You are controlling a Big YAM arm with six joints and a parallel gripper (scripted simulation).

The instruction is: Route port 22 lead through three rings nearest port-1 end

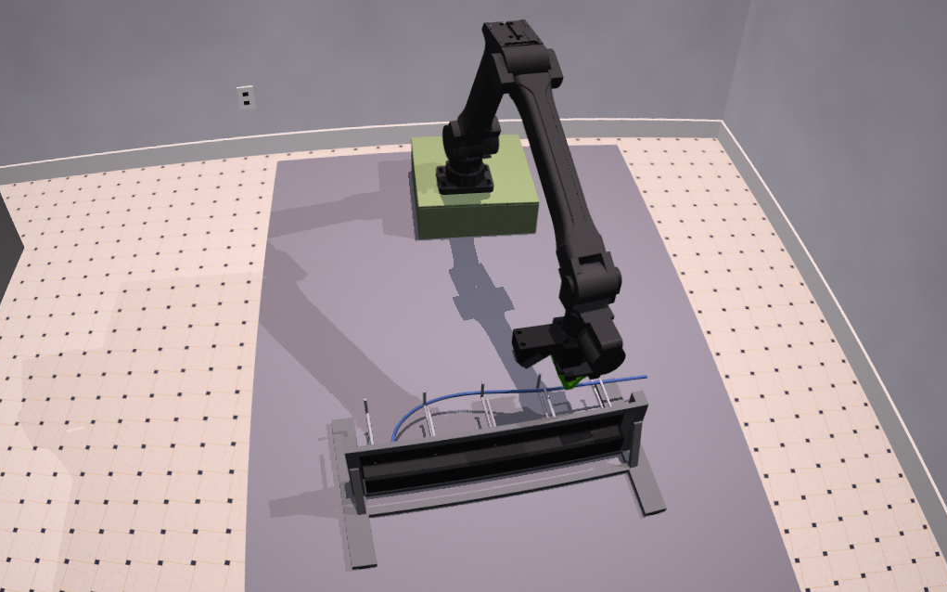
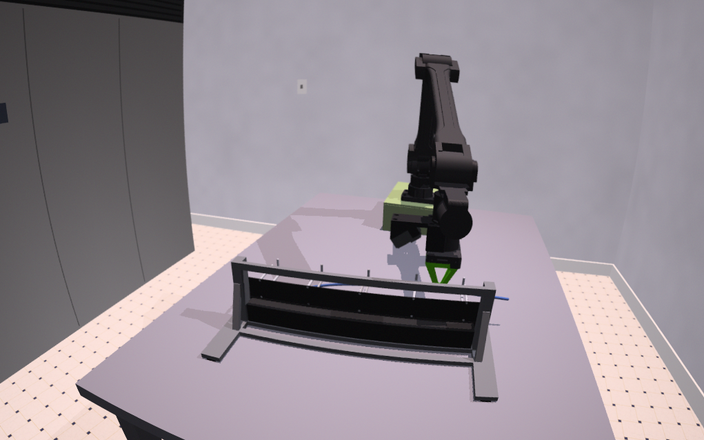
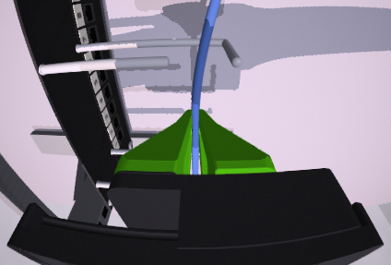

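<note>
Now: the rack 11 cm ahead of my hand, 14 cm to the right of it and 1 cm below it.
</note>
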